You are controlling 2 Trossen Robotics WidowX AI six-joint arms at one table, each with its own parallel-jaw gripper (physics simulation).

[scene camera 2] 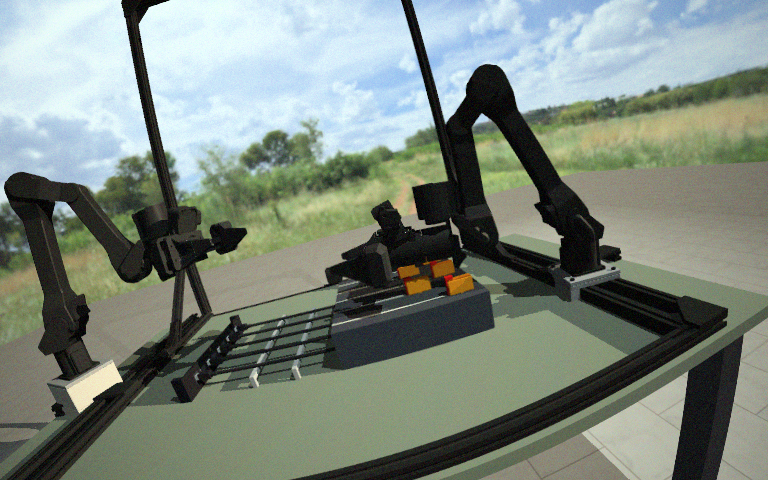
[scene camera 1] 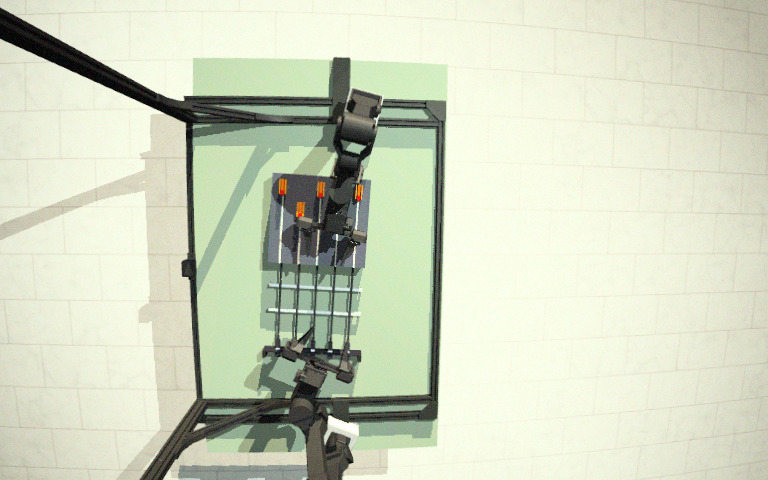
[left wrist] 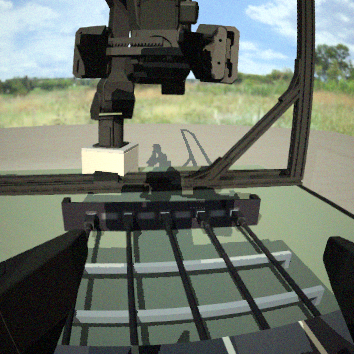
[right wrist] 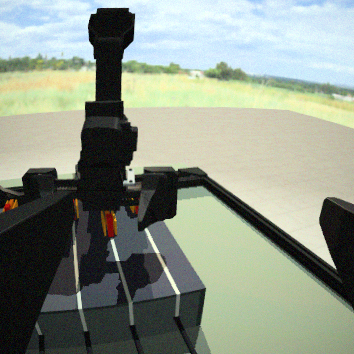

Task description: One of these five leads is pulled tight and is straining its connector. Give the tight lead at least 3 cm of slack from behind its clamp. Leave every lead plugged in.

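Frame: origin at the left arm's base, x down, y ahead, z right, level; millimetres.
Where they show: left gripper, between the fingertips: [scene camera 2: 336, 262] [scene camera 1: 324, 261] [left wrist: 211, 248] [right wrist: 91, 227]; right gripper, between the fingertips: [scene camera 2: 229, 235] [scene camera 1: 331, 332] [left wrist: 125, 36] [right wrist: 201, 208]; left arm's base, origin of its link: [scene camera 2: 582, 268]; right arm's base, origin of its link: [scene camera 2: 79, 370] [scene camera 1: 337, 443] [left wrist: 110, 144].
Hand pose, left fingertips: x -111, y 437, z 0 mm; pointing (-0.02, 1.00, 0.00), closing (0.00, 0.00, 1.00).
Each offset is from my left fingertips to the centre of the thing. "spot": to the spot under its first point. Level surfaces: height alone.
Five leads run from the black connector bar {spot: dx +105, dy +271, dz -156 mm} [scene camera 1: 355, 354] [scene camera 2: 186, 388] [left wrist: 75, 215] to the dark block [scene camera 1: 272, 243] [scene camera 2: 419, 333] [right wrist: 165, 310]. All ends at the bar look plugged in. Orange-and-red clamps show on the block; one clamp {spot: dx +57, dy -114, dz +98 mm} [scene camera 1: 300, 209] sits nearer the bar than its neighbours. The left arm hides the fifth in scene camera 1. I cannot tell which lead is tight. My left gripper [scene camera 1: 331, 230] [left wrist: 211, 248] is open above the block. My right gripper [scene camera 1: 326, 344] [right wrist: 201, 208] is open, raised above the connector bar.
Two pale rails [scene camera 1: 287, 286] [scene camera 1: 287, 310] cross under the leads between bar and block. A black frame [scene camera 1: 438, 254] surrounds the green table top {dx +146 mm} [scene camera 1: 399, 283]. The left arm reaches over the block; the right arm reaches toward the bar.
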